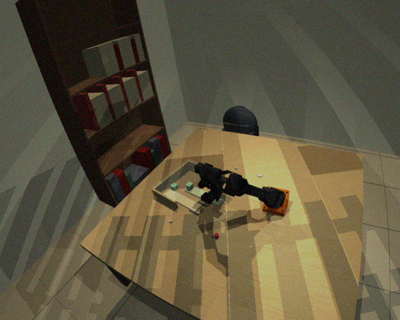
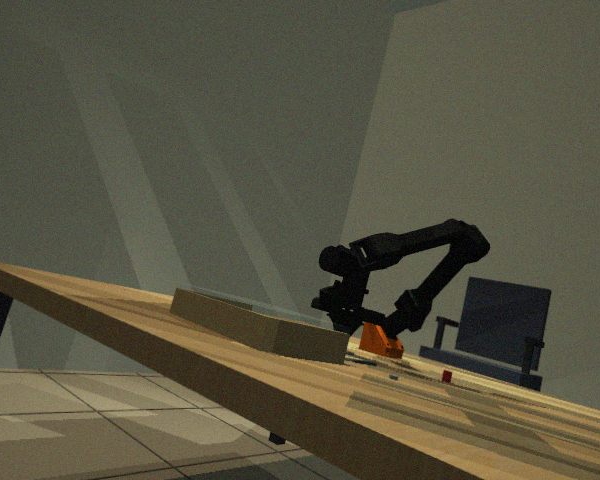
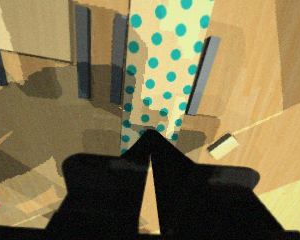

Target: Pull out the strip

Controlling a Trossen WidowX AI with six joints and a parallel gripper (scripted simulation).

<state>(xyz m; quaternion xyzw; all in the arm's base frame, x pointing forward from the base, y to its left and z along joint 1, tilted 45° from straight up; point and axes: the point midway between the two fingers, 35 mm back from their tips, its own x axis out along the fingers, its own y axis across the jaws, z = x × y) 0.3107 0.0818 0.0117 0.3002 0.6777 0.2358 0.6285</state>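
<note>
My gripper tip is now 180 mm short of the plain strip and 70 mm to the right of it. Also, from my gripper tip: small red cube 210 mm to the left, 110 mm behind, 10 mm above.
</note>
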